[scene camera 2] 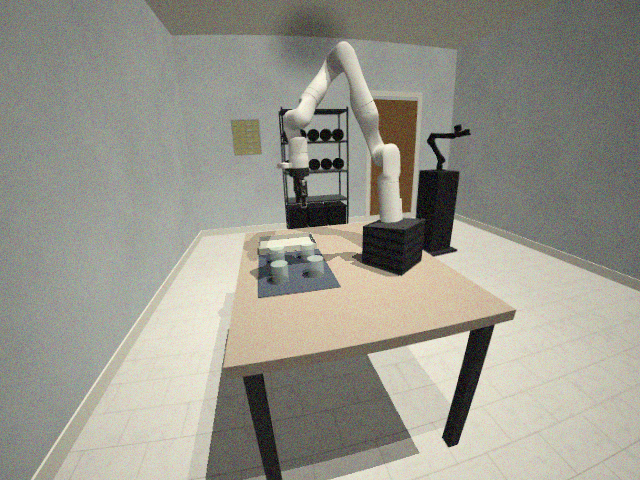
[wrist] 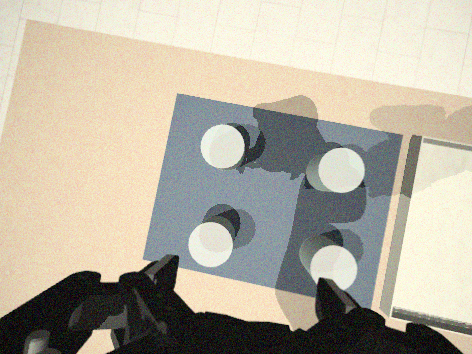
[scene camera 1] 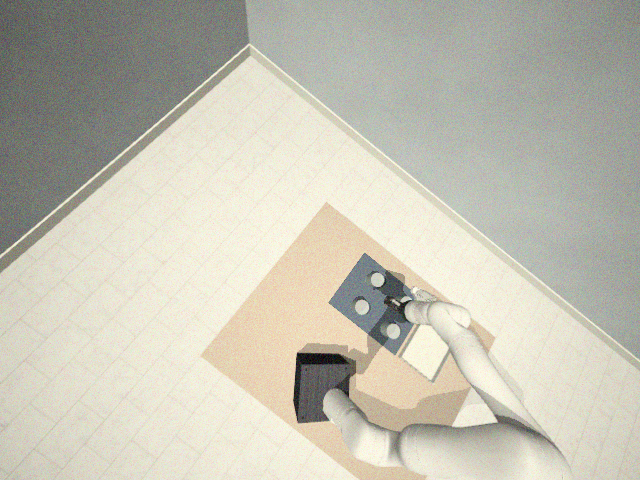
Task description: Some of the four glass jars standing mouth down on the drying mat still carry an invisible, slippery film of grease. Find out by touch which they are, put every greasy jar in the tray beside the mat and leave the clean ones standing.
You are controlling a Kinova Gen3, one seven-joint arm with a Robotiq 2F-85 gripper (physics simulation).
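Frame: origin at the arm's base, x back, y right, z up, level; centimetres.
Seen in the pictures: gripper, fingertip midpoint: (scene camera 2: 301,205) (wrist: 245,282) (scene camera 1: 395,309); arm's base, origin of the base link: (scene camera 2: 390,220) (scene camera 1: 334,401).
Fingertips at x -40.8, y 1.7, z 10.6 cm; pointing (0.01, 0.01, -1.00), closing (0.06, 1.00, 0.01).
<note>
Pixels of each thing's middle, then the offset from my fingertips to it. Level surfaces: height alone.
- blue drying mat, its level: dz -28.7 cm
- upper left jar, body centre: (wrist: 224,149) (scene camera 2: 279,272) (scene camera 1: 374,280) dx -11.5, dy -4.3, dz -25.0 cm
- upper right jar, body centre: (wrist: 332,171) (scene camera 2: 277,255) (scene camera 1: 403,303) dx -9.0, dy +13.5, dz -25.0 cm
- lower left jar, body centre: (wrist: 213,239) (scene camera 2: 315,266) (scene camera 1: 359,306) dx +3.3, dy -5.0, dz -25.0 cm
- lower right jar, body centre: (wrist: 325,260) (scene camera 2: 307,250) (scene camera 1: 390,330) dx +5.4, dy +13.1, dz -25.0 cm
- pale tray, body centre: (wrist: 461,237) (scene camera 2: 286,242) (scene camera 1: 431,343) dx +0.3, dy +35.9, dz -27.5 cm
- wooden table, its level: dz -29.0 cm
Four pale glass jars stand mouth down on the blue drying mat (scene camera 1: 347,291) (scene camera 2: 297,287) (wrist: 267,215). In the wrist view they are an upper left jar (wrist: 222,146) (scene camera 1: 377,279) (scene camera 2: 279,270), an upper right jar (wrist: 341,170) (scene camera 1: 406,299), a lower left jar (wrist: 210,244) (scene camera 1: 361,306) (scene camera 2: 314,264) and a lower right jar (wrist: 333,267) (scene camera 1: 393,330). Grease cannot be seen. The gripper (scene camera 1: 395,303) (scene camera 2: 302,203) (wrist: 247,270) is open and empty, pointing down high above the mat area. One fingertip overlaps the lower right jar in the wrist view. The pale tray (scene camera 1: 426,351) (scene camera 2: 286,244) (wrist: 440,230) is beside the mat.
The arm's black base block (scene camera 1: 320,387) (scene camera 2: 393,245) stands on the wooden table (scene camera 1: 268,330) (scene camera 2: 372,315) (wrist: 90,150). The arm partly covers the upper right jar in scene camera 1. A shelf rack (scene camera 2: 347,170) and a dark pedestal (scene camera 2: 439,206) stand behind the table.
</note>
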